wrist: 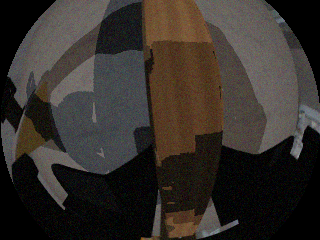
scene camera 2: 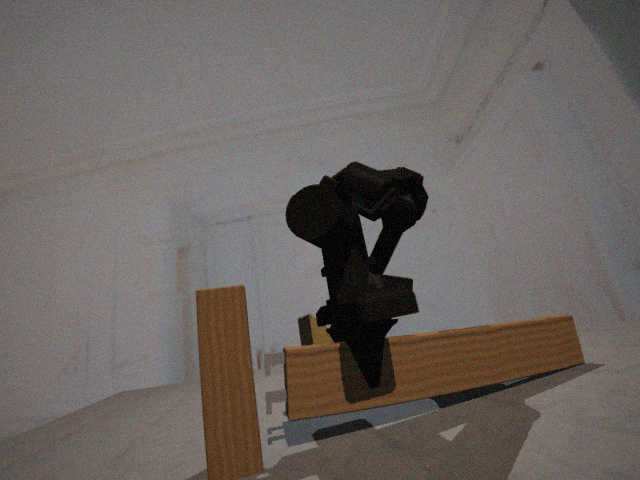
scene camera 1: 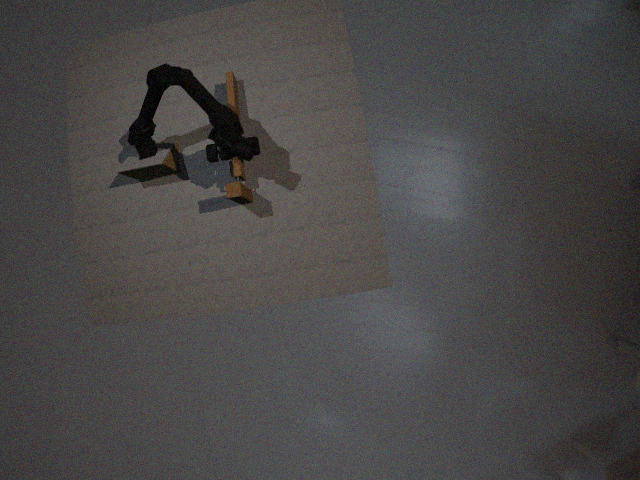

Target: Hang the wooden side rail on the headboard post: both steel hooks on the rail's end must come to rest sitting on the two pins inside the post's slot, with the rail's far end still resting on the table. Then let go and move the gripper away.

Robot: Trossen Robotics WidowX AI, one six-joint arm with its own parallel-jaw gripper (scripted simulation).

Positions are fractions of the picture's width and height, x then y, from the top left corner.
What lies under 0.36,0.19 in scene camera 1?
A wooden side rail.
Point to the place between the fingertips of the gripper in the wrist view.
0.55,0.60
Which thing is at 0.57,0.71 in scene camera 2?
The gripper.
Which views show the wooden side rail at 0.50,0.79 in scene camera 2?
The wrist view, scene camera 2 and scene camera 1: all of them.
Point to a wooden side rail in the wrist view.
0.58,0.41
